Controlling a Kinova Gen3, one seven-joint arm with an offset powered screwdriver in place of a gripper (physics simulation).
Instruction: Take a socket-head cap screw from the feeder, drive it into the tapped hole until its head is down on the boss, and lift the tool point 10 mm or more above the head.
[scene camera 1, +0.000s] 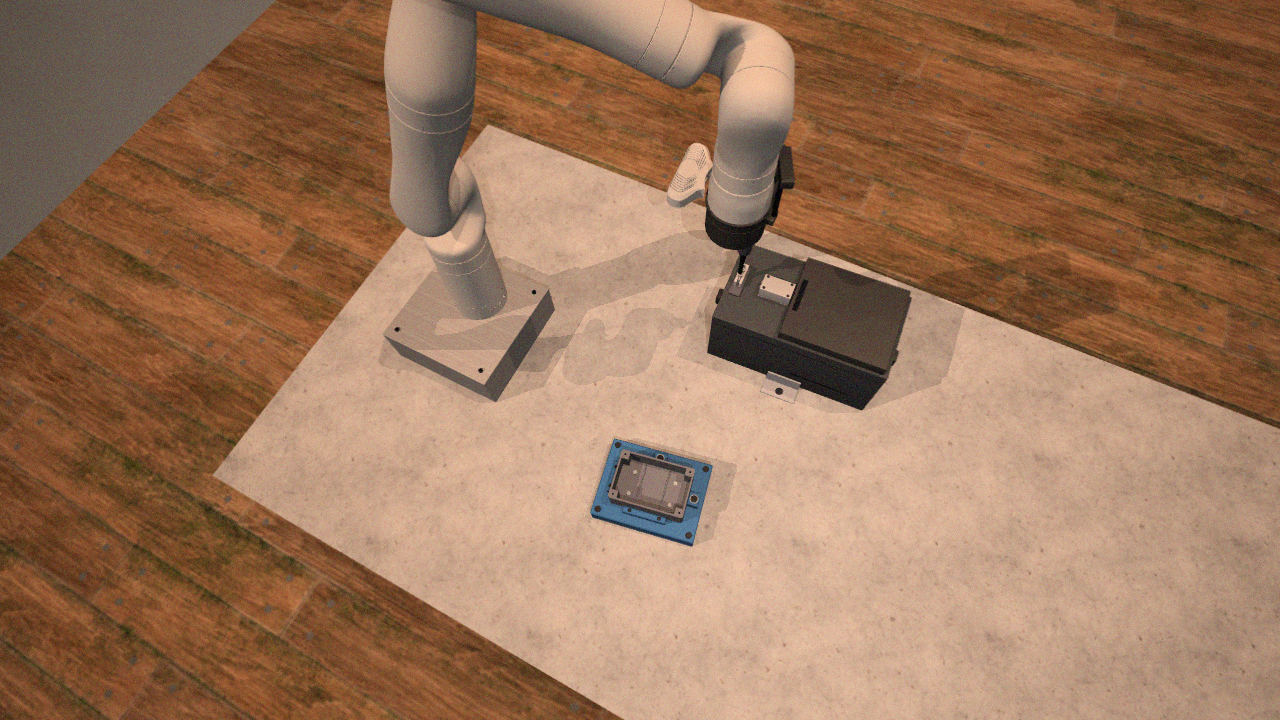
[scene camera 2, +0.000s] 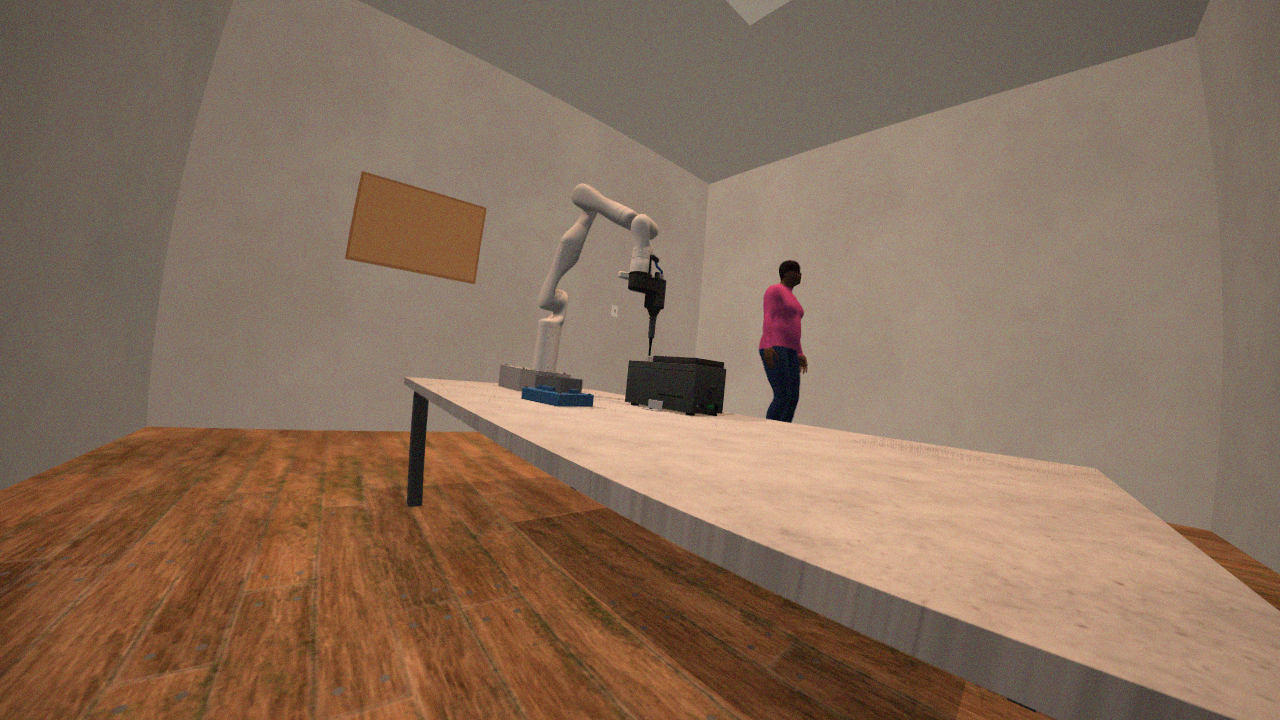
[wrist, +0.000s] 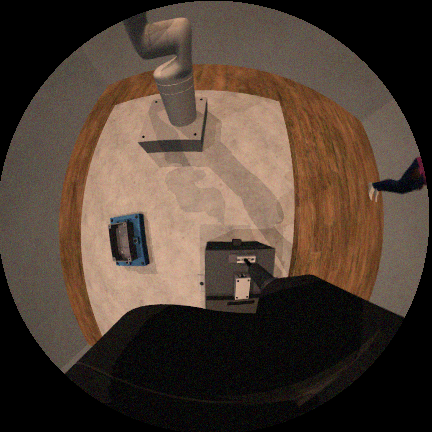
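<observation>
My screwdriver tip points down at the small light pickup block at the near-base end of the black feeder. It appears at or just above the block; contact cannot be told. No screw can be made out at the tip or in the block at this size. The grey open-topped housing sits on the blue fixture plate, apart from the tool. Small bosses show inside it; which hole is the tapped one cannot be told.
The arm's grey base block stands to the left of the feeder in scene camera 1. A white plate lies on the feeder top beside the tip, next to the raised dark lid. A person stands behind the table.
</observation>
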